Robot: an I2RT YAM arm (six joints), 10 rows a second.
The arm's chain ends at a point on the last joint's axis. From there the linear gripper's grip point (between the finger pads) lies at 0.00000 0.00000 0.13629 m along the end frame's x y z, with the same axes.
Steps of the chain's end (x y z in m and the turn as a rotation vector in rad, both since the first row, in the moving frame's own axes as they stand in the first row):
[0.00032, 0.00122, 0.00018, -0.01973, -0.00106, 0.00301]
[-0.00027, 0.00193, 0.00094, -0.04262, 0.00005, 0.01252]
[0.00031, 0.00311, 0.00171, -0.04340, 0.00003, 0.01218]
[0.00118, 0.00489, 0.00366, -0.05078, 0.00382, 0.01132]
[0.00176, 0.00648, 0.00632, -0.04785, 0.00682, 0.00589]
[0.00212, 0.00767, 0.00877, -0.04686, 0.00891, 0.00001]
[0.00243, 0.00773, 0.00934, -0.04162, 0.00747, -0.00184]
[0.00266, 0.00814, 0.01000, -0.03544, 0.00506, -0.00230]
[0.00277, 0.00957, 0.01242, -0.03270, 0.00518, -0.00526]
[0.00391, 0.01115, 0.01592, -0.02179, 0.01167, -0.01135]
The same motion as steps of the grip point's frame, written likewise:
[0.00017, 0.00391, 0.00015, -0.01973, -0.00106, 0.00301]
[-0.00030, 0.00774, 0.00082, -0.04262, 0.00005, 0.01252]
[0.00028, 0.00902, 0.00158, -0.04340, 0.00003, 0.01218]
[0.00166, 0.01181, 0.00348, -0.05078, 0.00382, 0.01132]
[0.00267, 0.01300, 0.00616, -0.04785, 0.00682, 0.00589]
[0.00333, 0.01405, 0.00861, -0.04686, 0.00891, 0.00001]
[0.00345, 0.01340, 0.00922, -0.04162, 0.00747, -0.00184]
[0.00336, 0.01297, 0.00991, -0.03544, 0.00506, -0.00230]
[0.00349, 0.01402, 0.01235, -0.03270, 0.00518, -0.00526]
[0.00552, 0.01411, 0.01588, -0.02179, 0.01167, -0.01135]

